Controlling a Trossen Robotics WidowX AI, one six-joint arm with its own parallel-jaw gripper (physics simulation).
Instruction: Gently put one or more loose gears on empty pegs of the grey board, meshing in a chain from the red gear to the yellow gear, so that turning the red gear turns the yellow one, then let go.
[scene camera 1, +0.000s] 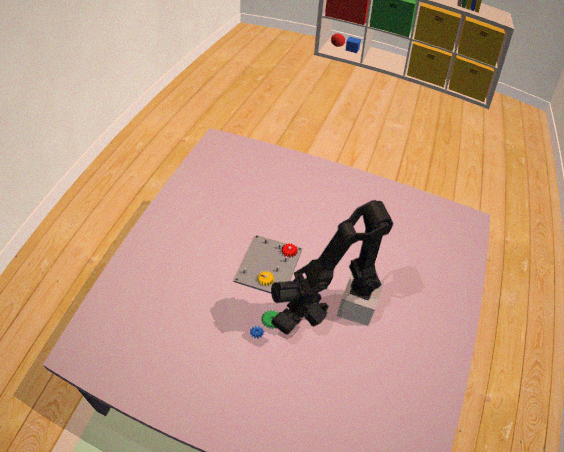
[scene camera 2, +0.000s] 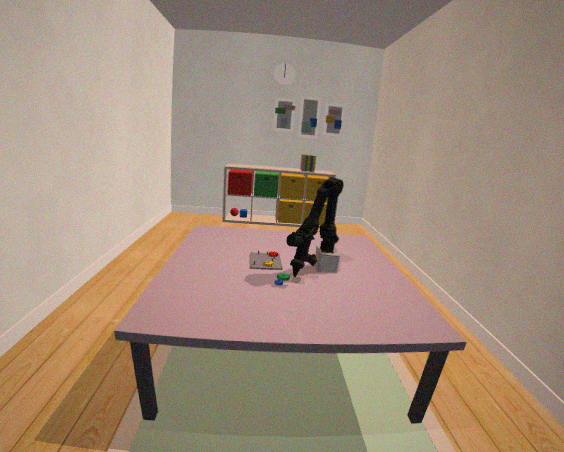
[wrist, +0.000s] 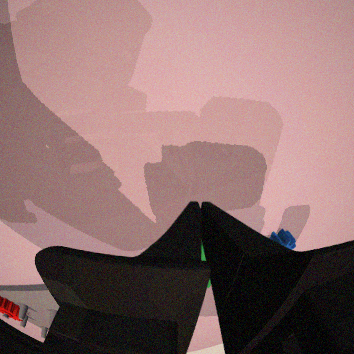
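Seen in the pictures: gripper, fingertip midpoint: (scene camera 2: 294, 276) (wrist: 198, 208); arm's base, origin of the base link: (scene camera 1: 362, 288) (scene camera 2: 326, 250).
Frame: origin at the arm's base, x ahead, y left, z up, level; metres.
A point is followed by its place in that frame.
My gripper (scene camera 1: 288, 330) @[x 0.174, y 0.153, z -0.096 m] (scene camera 2: 295, 275) @[x 0.174, y 0.153, z -0.096 m] (wrist: 198, 208) @[x 0.174, y 0.153, z -0.096 m] is shut and empty, its tips low over the table. The green gear (scene camera 1: 269, 319) @[x 0.234, y 0.166, z -0.089 m] (scene camera 2: 283, 276) @[x 0.230, y 0.178, z -0.086 m] (wrist: 203, 252) @[x 0.206, y 0.152, z -0.091 m] lies on the table beside the fingers; in the wrist view slivers of it show between them. The smaller blue gear (scene camera 1: 257, 332) @[x 0.247, y 0.226, z -0.089 m] (scene camera 2: 279, 282) @[x 0.250, y 0.237, z -0.090 m] (wrist: 283, 239) @[x 0.236, y 0.225, z -0.096 m] lies near the green gear, toward the front of the table. The grey board (scene camera 1: 255, 260) @[x 0.372, y -0.032, z -0.098 m] (scene camera 2: 257, 266) @[x 0.365, y 0.057, z -0.098 m] (wrist: 30, 295) @[x 0.250, y -0.031, z -0.098 m] carries the red gear (scene camera 1: 289, 250) @[x 0.281, y -0.108, z -0.081 m] (scene camera 2: 273, 254) @[x 0.284, y -0.094, z -0.084 m] (wrist: 9, 307) @[x 0.271, y -0.093, z -0.087 m] and the yellow gear (scene camera 1: 265, 278) @[x 0.306, y 0.033, z -0.080 m] (scene camera 2: 268, 263) @[x 0.308, y 0.043, z -0.082 m], apart, with several bare pegs.
The arm's grey base block (scene camera 1: 356, 310) @[x -0.007, y 0.057, z -0.039 m] (scene camera 2: 328, 262) @[x -0.006, y 0.056, z -0.047 m] stands on the pink table (scene camera 1: 200, 200) @[x 0.680, y -0.203, z -0.106 m] (scene camera 2: 210, 310) @[x 0.521, y 0.493, z -0.105 m], to the right of the board and gears. The arm reaches over from it, past the board's near right corner. A shelf unit (scene camera 1: 317, 37) (scene camera 2: 224, 195) stands against the far wall.
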